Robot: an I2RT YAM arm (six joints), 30 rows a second.
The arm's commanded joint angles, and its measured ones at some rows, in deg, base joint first. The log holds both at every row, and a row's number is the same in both.
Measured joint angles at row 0:
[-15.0, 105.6, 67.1, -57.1, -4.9, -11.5]
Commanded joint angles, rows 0 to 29:
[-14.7, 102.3, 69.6, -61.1, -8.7, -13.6]
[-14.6, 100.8, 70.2, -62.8, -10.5, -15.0]
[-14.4, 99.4, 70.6, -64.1, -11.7, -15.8]
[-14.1, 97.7, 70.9, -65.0, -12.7, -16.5]
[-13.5, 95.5, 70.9, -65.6, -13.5, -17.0]
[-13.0, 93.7, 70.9, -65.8, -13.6, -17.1]
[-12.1, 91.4, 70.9, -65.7, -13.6, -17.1]
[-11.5, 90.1, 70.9, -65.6, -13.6, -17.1]
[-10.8, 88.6, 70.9, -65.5, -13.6, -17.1]
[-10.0, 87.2, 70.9, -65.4, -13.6, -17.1]
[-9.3, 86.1, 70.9, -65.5, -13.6, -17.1]
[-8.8, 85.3, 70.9, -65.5, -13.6, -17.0]
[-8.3, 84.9, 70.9, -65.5, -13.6, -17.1]
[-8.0, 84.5, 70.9, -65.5, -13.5, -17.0]
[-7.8, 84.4, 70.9, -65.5, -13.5, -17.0]
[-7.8, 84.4, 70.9, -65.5, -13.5, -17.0]
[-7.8, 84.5, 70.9, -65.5, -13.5, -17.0]
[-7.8, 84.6, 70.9, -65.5, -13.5, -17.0]
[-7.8, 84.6, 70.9, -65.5, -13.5, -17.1]
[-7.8, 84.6, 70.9, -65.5, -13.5, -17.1]
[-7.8, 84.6, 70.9, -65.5, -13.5, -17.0]
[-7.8, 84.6, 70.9, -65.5, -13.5, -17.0]
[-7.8, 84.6, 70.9, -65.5, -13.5, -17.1]
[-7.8, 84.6, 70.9, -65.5, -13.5, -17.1]
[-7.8, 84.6, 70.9, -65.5, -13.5, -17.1]
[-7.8, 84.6, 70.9, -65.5, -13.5, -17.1]
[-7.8, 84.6, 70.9, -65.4, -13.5, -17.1]
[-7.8, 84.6, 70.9, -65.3, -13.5, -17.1]
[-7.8, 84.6, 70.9, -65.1, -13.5, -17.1]
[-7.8, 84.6, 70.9, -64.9, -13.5, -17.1]
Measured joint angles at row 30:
[-8.0, 84.5, 70.2, -65.0, -12.0, -16.5]
